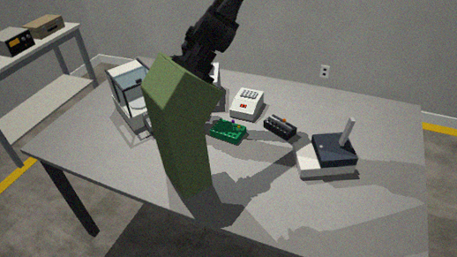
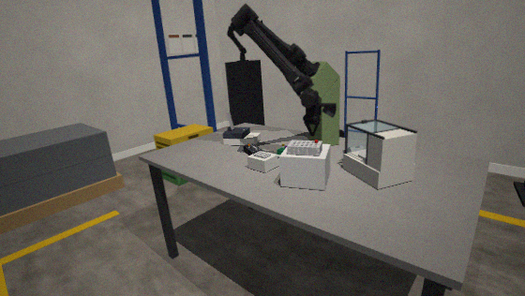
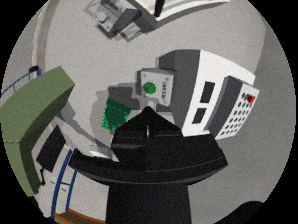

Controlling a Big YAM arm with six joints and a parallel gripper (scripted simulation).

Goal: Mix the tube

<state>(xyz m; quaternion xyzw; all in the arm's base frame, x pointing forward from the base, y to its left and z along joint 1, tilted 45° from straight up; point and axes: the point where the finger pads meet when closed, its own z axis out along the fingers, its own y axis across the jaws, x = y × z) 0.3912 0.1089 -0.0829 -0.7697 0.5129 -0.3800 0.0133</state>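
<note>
Now: hand 9 cm above the green start key. Also, from my hand: purple-capped tube 18 cm to the right, 13 cm below, 7 cm behind; tube B 16 cm ahead, 9 cm to the left; grey shaking block 18 cm ahead, 4 cm to the left.
</note>
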